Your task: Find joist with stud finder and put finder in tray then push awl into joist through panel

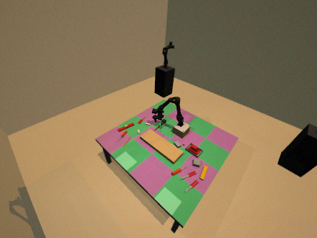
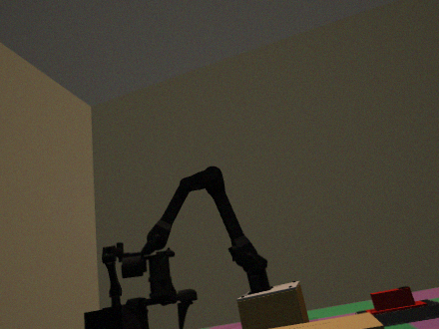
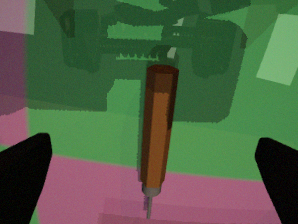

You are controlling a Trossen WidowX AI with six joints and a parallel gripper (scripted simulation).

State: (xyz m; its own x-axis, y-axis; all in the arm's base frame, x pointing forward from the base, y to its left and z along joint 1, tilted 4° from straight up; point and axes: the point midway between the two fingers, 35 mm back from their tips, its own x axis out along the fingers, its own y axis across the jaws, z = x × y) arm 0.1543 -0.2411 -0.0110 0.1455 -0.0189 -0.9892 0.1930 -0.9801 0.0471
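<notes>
The awl is 5 cm ahead of my gripper tip, 1 cm to the left of it and 4 cm below it. Also, from my gripper tip: orange pencil: 47 cm ahead, 7 cm to the right, 5 cm below; stud finder: 2 cm behind, 58 cm to the left; grey tray: 2 cm behind, 57 cm to the left, 4 cm below.
</notes>
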